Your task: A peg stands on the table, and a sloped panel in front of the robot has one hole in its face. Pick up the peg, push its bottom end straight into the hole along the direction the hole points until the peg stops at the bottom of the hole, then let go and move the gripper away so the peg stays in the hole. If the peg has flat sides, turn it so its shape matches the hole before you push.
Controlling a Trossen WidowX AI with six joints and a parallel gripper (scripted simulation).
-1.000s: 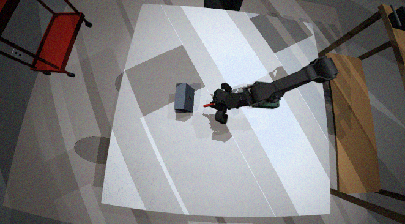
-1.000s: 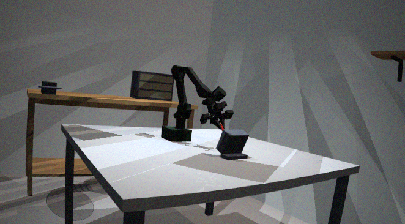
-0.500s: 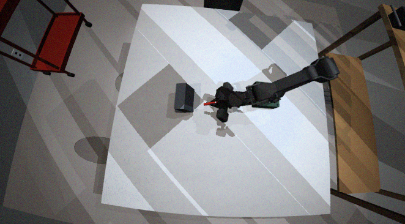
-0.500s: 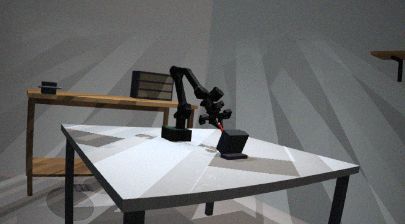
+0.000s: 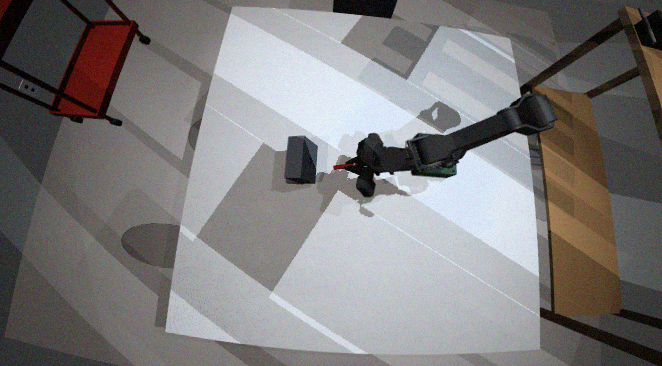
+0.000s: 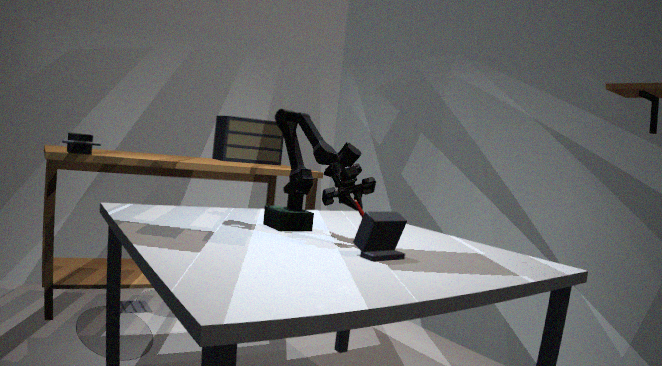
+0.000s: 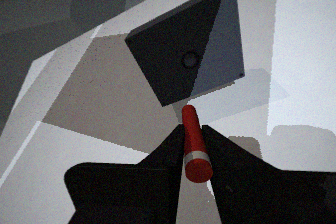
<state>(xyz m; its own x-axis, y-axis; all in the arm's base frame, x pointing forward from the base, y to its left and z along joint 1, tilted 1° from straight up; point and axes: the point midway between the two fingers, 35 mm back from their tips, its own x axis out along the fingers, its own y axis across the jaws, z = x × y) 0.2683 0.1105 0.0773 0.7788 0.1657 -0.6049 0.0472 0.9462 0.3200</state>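
Now: gripper tip 14 cm short of the panel, 5 cm above it and 1 cm to the right of it. Round my gripper tip: round red peg: 1 cm behind, 1 cm above.
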